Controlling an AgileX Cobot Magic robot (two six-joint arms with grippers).
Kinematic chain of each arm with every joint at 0, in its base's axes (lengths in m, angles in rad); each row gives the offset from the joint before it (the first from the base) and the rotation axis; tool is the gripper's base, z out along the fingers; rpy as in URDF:
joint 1: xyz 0 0 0.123 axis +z
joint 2: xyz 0 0 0 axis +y
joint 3: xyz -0.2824 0 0.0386 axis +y
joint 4: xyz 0.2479 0 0.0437 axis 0.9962 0 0.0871
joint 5: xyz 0 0 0 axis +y
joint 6: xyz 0.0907 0 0.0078 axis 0.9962 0 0.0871
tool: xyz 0 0 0 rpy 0 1.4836 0
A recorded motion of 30 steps. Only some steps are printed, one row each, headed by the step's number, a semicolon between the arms.
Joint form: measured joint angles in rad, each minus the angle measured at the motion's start. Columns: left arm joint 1, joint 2, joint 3, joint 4, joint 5, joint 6; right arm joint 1, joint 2, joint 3, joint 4, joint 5, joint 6.
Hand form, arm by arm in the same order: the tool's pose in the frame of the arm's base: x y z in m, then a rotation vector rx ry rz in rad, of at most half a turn. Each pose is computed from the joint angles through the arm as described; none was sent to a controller.
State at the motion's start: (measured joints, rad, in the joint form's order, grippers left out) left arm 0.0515 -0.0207 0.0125 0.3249 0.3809 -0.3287; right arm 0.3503 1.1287 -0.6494 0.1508 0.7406 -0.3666
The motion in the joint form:
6: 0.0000 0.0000 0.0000 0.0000 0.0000 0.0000; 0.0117 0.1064 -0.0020 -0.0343 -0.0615 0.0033
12: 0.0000 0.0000 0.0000 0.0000 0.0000 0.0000; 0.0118 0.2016 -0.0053 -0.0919 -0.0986 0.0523
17: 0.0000 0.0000 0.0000 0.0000 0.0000 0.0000; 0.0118 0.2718 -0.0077 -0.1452 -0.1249 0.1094
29: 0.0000 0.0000 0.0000 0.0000 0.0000 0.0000; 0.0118 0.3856 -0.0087 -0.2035 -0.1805 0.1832
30: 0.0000 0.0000 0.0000 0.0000 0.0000 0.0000; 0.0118 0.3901 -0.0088 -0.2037 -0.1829 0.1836
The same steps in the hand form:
6: 0.0509 0.0135 0.1775 -0.1542 1.8316 0.1274; 0.1935 0.0804 0.2185 -0.8753 2.6008 0.1250
12: 0.0509 0.0135 0.1775 -0.1542 1.8316 0.1274; 0.2058 0.0814 0.1998 -0.8750 2.6614 0.0722
17: 0.0509 0.0135 0.1775 -0.1542 1.8316 0.1274; 0.2140 0.0814 0.1852 -0.8609 2.7097 0.0280
29: 0.0509 0.0135 0.1775 -0.1542 1.8316 0.1274; 0.2251 0.0825 0.1601 -0.8380 2.7741 -0.0168
30: 0.0509 0.0135 0.1775 -0.1542 1.8316 0.1274; 0.2255 0.0827 0.1591 -0.8384 2.7761 -0.0170

